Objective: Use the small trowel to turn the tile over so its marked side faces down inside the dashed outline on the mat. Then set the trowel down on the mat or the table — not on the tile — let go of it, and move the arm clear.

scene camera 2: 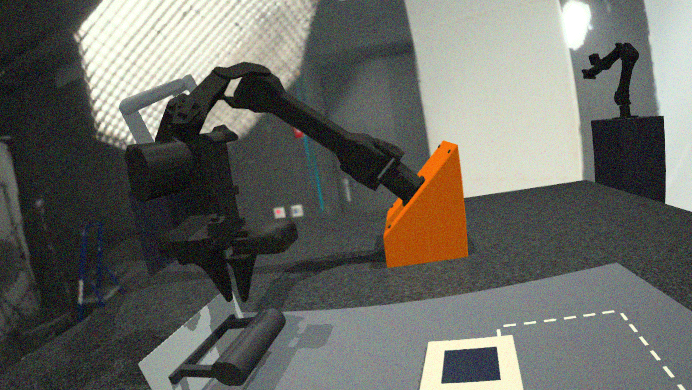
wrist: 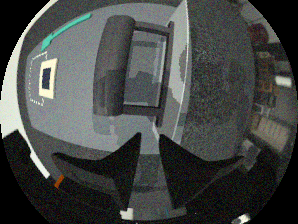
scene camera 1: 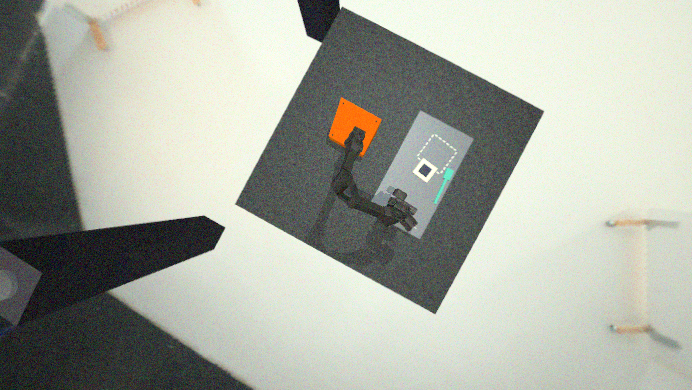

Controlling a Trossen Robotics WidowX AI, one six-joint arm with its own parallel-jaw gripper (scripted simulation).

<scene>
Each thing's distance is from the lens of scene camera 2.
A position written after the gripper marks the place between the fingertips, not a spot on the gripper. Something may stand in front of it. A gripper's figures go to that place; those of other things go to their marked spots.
gripper (scene camera 2: 237,301): 0.49 m
grey mat (scene camera 2: 392,339): 0.45 m
</scene>
